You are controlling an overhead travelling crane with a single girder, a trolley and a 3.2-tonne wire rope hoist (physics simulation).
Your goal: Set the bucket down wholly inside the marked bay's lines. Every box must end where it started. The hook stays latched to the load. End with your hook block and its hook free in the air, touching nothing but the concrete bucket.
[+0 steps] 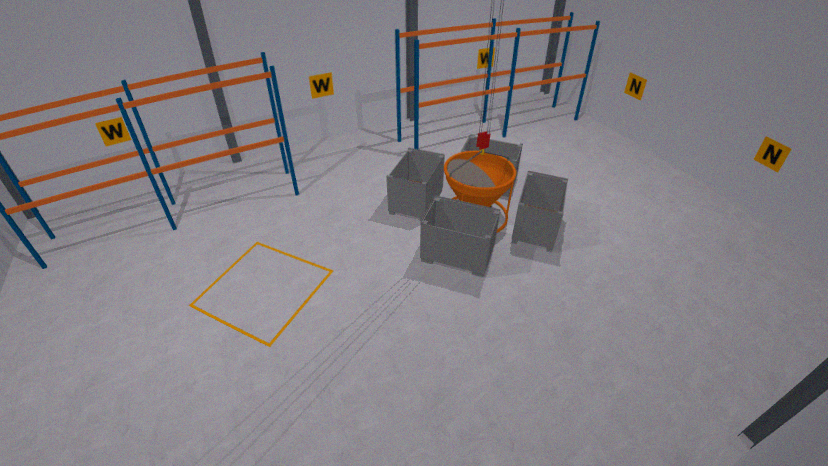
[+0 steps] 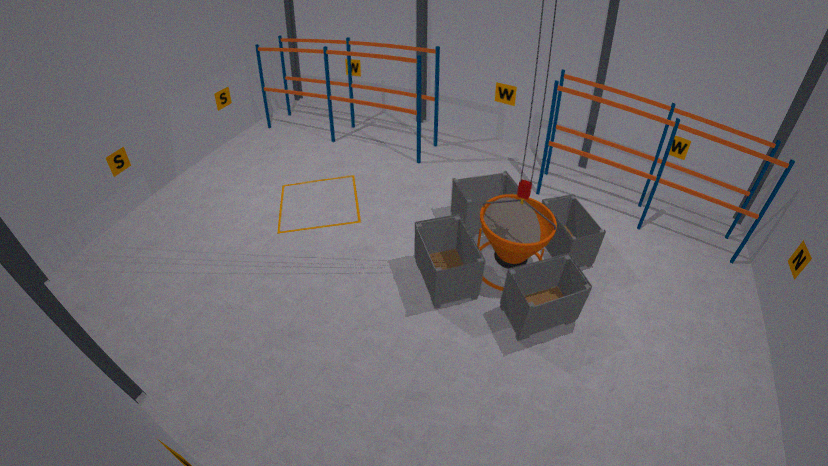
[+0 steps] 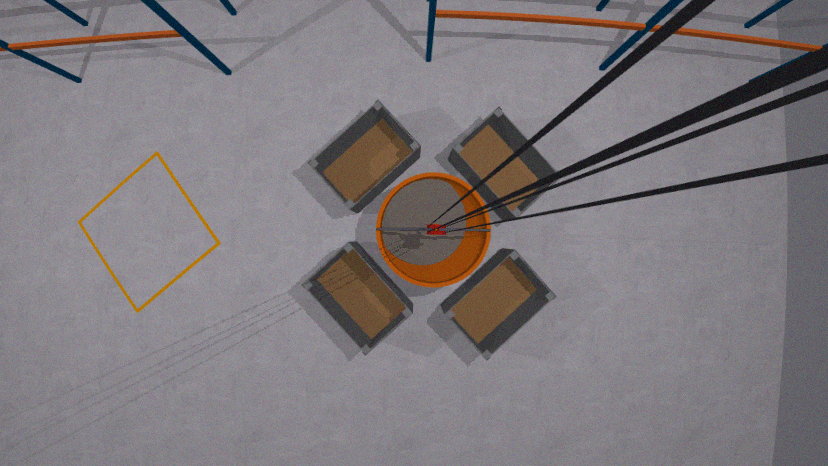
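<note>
The orange concrete bucket [image 1: 479, 195] [image 2: 515, 241] [image 3: 457, 263] stands upright, low among several grey boxes; whether its base ring touches the floor is unclear. My hook [image 1: 483, 151] [image 2: 522, 200] is at the bucket's bail, under the red hook block [image 1: 483, 140] [image 2: 524, 188] [image 3: 436, 229]; the latch is too small to see. The south-east box [image 1: 457, 246] [image 2: 457, 283] [image 3: 359, 295], south-west box [image 1: 405, 193] [image 3: 365, 162], north-east box [image 1: 535, 226] [image 3: 492, 301] and north-west box [image 2: 584, 246] [image 3: 486, 144] surround it closely. The yellow-lined bay [image 1: 300, 307] [image 2: 280, 208] [image 3: 108, 266] lies south of them.
One blue-and-orange rack [image 1: 416, 95] [image 2: 658, 173] stands by the west wall behind the boxes. Another rack [image 1: 146, 164] [image 2: 329, 95] stands by the same wall near the bay. Wall columns [image 1: 213, 81] [image 2: 421, 63] rise behind the racks.
</note>
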